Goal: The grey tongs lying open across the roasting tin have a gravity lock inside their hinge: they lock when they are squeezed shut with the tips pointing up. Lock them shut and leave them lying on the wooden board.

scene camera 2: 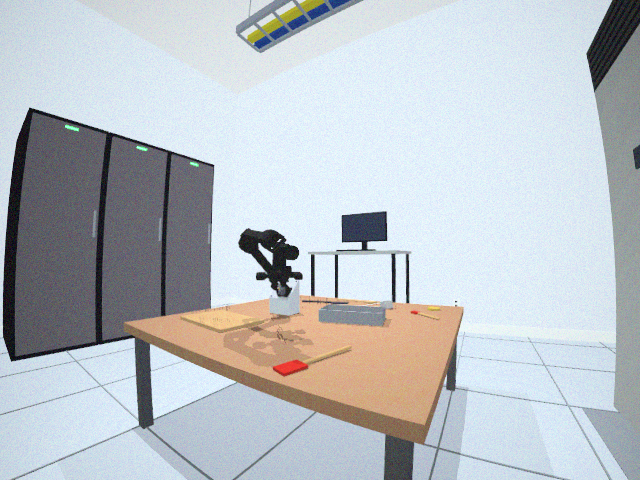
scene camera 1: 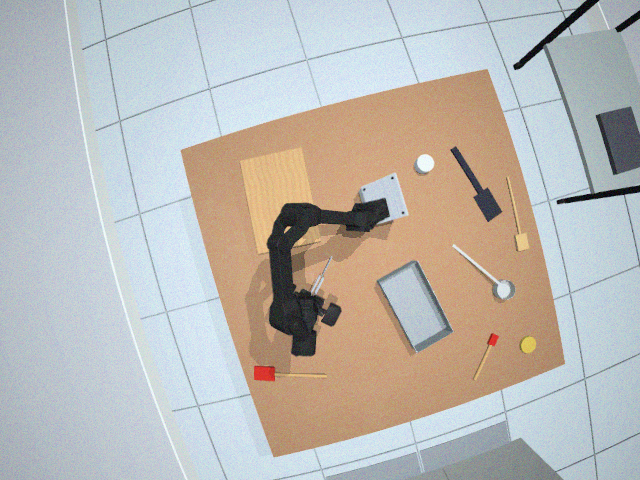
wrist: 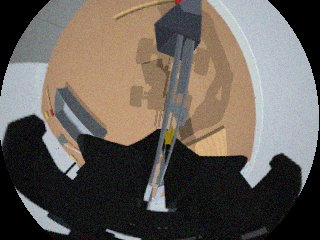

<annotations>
same spot on wooden board: (scene camera 2: 220,321) = (scene camera 1: 271,218)
same spot on grey roasting tin: (wrist: 68,111) = (scene camera 1: 432,322)
</annotations>
